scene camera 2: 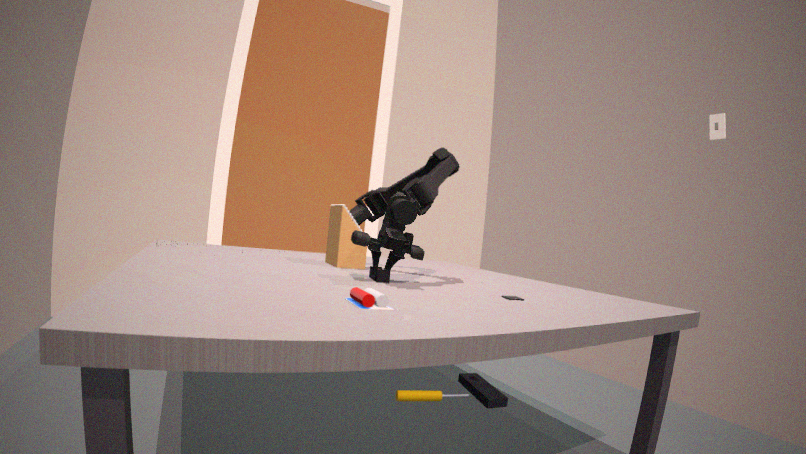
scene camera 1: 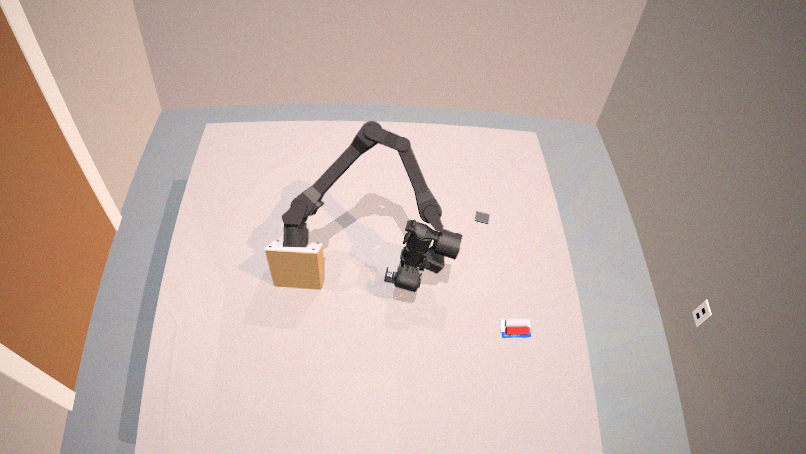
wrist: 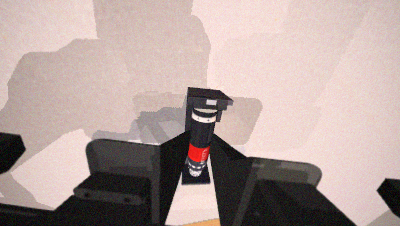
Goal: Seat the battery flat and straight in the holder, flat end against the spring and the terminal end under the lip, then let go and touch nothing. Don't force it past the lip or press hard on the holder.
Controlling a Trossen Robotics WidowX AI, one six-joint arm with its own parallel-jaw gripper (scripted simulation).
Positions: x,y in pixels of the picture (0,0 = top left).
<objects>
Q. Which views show my gripper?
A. Scene camera 2, scene camera 1 and the wrist view: all of them.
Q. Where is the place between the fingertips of my gripper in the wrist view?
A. At 200,135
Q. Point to a battery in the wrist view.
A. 203,121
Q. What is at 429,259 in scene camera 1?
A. My gripper.
</objects>
